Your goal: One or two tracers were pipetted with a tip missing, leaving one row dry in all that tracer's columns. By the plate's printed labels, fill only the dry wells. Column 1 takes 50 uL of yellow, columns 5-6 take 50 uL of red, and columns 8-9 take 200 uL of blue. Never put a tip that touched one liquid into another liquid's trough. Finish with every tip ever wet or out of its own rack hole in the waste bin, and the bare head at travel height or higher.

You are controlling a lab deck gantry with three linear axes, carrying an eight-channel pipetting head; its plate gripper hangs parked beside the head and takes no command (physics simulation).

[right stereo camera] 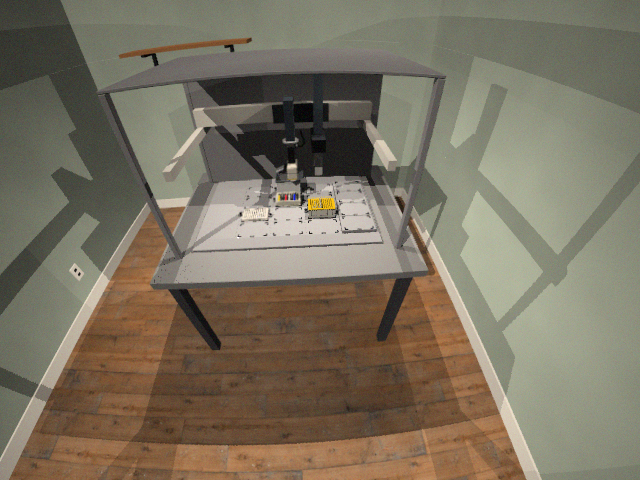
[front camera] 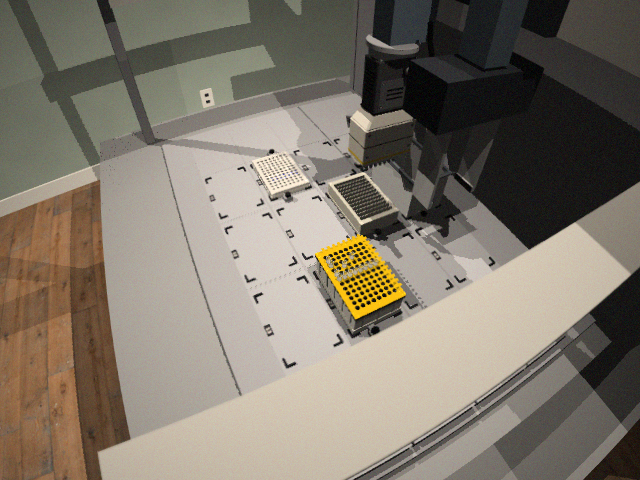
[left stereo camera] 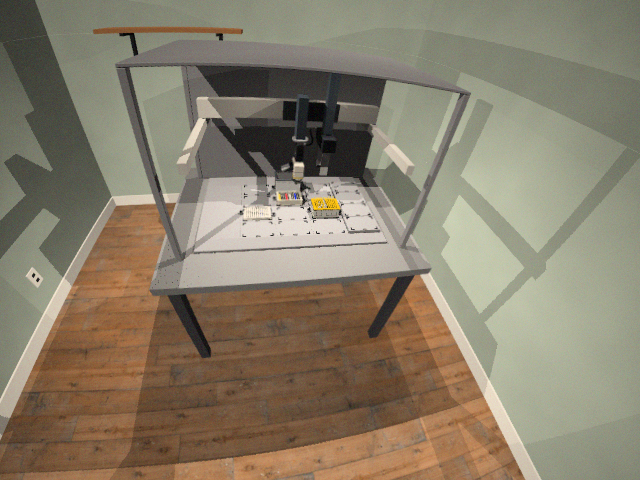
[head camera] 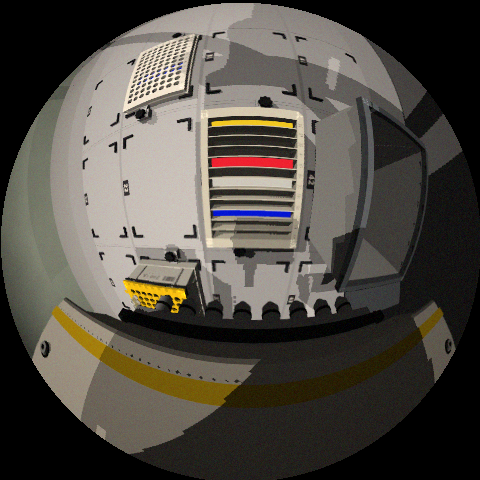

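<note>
The eight-channel head (front camera: pixel 381 136) (left stereo camera: pixel 298 170) (right stereo camera: pixel 292 169) hangs high above the rear deck. Its dark nozzles (head camera: pixel 270 311) look bare. My parked gripper (front camera: pixel 445 196) hangs beside it, fingers apart and empty. The trough reservoir (front camera: pixel 351 219) (head camera: pixel 205 175) shows yellow liquid (head camera: pixel 252 123), red liquid (head camera: pixel 252 162) and blue liquid (head camera: pixel 252 214). The white well plate (front camera: pixel 289 189) (left stereo camera: pixel 256 215) shows some blue wells in the head view; other colours and labels are unreadable. The yellow tip rack (front camera: pixel 379 305) (left stereo camera: pixel 325 212) (right stereo camera: pixel 321 212) holds clear tips (front camera: pixel 356 271) in a middle line and several scattered ones.
The open waste bin (head camera: pixel 367 165) stands beside the reservoir, on the side away from the plate. A pale beam (front camera: pixel 361 372) crosses the foreground of the front view. Enclosure posts (left stereo camera: pixel 149 170) (right stereo camera: pixel 422 160) stand at the table's front corners.
</note>
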